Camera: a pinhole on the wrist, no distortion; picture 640 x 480 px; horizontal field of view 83.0 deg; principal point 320.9 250.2 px. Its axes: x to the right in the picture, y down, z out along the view. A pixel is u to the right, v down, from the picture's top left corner.
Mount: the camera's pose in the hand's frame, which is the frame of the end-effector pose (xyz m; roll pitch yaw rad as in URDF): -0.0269 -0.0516 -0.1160 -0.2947 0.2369 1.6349
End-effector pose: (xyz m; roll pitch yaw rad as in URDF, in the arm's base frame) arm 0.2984 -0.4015 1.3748 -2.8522 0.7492 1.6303
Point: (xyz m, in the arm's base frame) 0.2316 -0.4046 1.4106
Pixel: 151.0 133.1
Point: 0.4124 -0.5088 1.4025
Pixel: 584.9 269.3
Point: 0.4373 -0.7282 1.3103
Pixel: 463.0 281.1
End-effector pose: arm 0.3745 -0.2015 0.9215 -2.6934 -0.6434 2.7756
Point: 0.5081 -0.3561 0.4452
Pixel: 328.4 431.4
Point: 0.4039 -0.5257 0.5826
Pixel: 152.8 395.9
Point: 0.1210 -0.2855 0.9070
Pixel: outside the picture
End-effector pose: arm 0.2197 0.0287 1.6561 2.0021 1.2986 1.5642
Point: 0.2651 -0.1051 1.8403
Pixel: 268.3 440.6
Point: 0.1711 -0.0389 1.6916
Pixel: 166.6 249.4
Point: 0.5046 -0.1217 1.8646
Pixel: 325.5 308.3
